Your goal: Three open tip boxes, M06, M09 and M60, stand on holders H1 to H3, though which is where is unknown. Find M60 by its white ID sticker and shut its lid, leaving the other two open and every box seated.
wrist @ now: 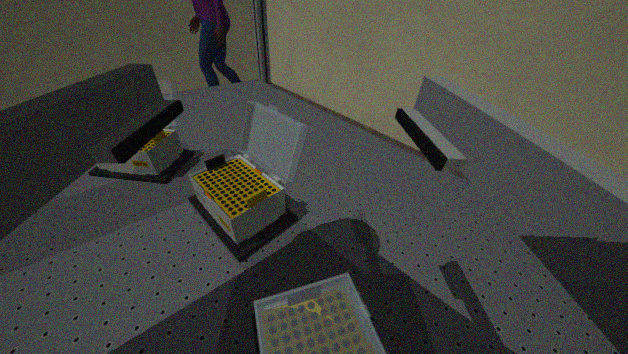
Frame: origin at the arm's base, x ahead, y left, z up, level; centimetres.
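Seen in the pictures: gripper, fingertip midpoint: (291, 91).
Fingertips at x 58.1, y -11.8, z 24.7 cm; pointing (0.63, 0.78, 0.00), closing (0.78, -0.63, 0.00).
Observation:
A point is followed by its place in that frame.
My gripper (291, 91) {x 58.1, y -11.8, z 24.7 cm} is open, with its two dark finger pads wide apart and nothing between them. At the bottom, a near tip box (312, 327) {x 56.3, y -16.6, z 9.0 cm} shows its yellow rack through a clear lid that lies down over it; its front is cut off. A middle tip box (237, 192) {x 59.2, y 2.9, z 7.0 cm} sits on a dark holder (242, 252) {x 56.3, y -2.8, z 2.1 cm}, its clear lid (275, 142) {x 67.1, y 5.0, z 11.3 cm} standing open. A far tip box (162, 152) {x 53.5, y 23.2, z 5.4 cm} stands on another dark holder (165, 179) {x 52.1, y 19.5, z 2.0 cm} at the left, partly hidden behind the left finger; a pale bit, possibly its lid, shows above. No ID sticker is readable.
A grey perforated table top (125, 270) {x 43.8, y 4.3, z 1.3 cm} carries the boxes, with broad dark shadows across it. A beige wall (450, 40) and a dark upright post (260, 40) {x 100.8, y 68.5, z 16.7 cm} stand behind. A person (212, 40) in a purple top and blue trousers is beyond the table.

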